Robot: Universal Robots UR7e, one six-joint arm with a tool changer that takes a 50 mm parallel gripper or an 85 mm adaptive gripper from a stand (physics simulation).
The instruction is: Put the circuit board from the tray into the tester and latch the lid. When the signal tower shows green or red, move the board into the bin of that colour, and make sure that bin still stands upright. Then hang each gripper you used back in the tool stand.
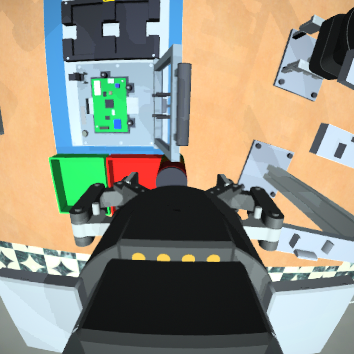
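Places are measured from the arm's base along level axes (x ahead, y left, z up), in millimetres.
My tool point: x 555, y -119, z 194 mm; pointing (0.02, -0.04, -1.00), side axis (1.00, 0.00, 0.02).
For each thing: its top centre in the pictures, then the offset to it from my tool point. "*": a spot on its surface instead.
- green circuit board, middle of its top: (108,105) 139 mm back, 71 mm left, 401 mm down
- tester, surface spot: (142,135) * 72 mm back, 6 mm left, 423 mm down
- tester's lid, surface spot: (174,54) * 3 mm back, 133 mm left, 243 mm down
- green bin, middle of its top: (79,187) 244 mm back, 129 mm right, 436 mm down
- signal tower, middle of its top: (171,182) 4 mm back, 29 mm right, 225 mm down
- slanting grey post, surface spot: (310,200) * 247 mm ahead, 78 mm right, 273 mm down
- black tool, surface spot: (330,50) * 181 mm ahead, 148 mm left, 212 mm down
The green circuit board (110,105) lies flat in the nest of the tester (142,135), between small black posts. The tester's lid (174,54) is open and raised on the right side, with its dark handle bar (184,105) outermost. My gripper (177,181) is open and empty, its fingers wide apart, over the near side of the bins. The green bin (80,176) and the red bin (134,171) stand upright side by side below the tester, partly hidden by the gripper. The signal tower (171,176) shows from above beside the red bin; its lit colour cannot be told.
On the right are base plates of the tool stand (257,162) (285,75) and a slanting grey post (310,200). A black tool (330,50) is at the upper right. Grey brackets (335,144) (315,245) lie at the right. Dark blocks (87,45) cover the tester's far part.
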